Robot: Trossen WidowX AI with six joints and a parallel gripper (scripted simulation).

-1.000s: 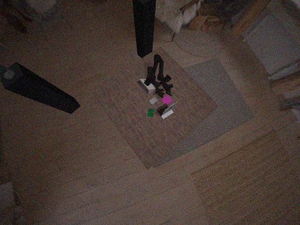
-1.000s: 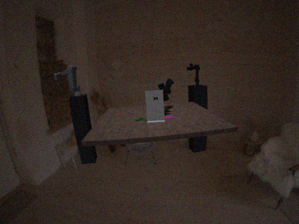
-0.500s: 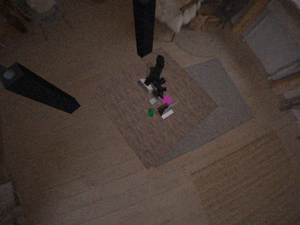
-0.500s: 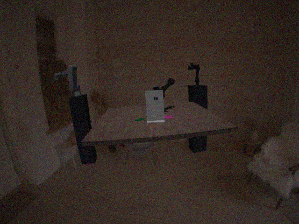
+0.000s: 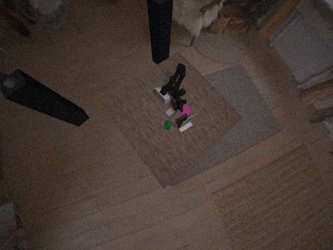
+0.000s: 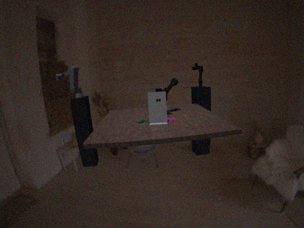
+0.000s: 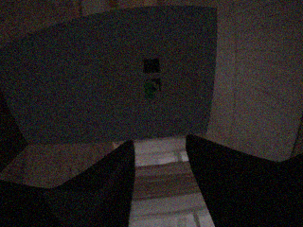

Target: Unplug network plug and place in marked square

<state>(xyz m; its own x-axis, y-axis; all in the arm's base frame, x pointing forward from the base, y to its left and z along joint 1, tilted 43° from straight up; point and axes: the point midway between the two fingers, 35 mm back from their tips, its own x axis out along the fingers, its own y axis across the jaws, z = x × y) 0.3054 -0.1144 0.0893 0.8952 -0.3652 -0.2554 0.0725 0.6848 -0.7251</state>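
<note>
The magenta square is 23 cm below my gripper tip, 12 cm to the left of it and 2 cm behind it. Also, from my gripper tip: upright grey panel: 11 cm ahead, 9 cm below, 1 cm to the right.
</note>
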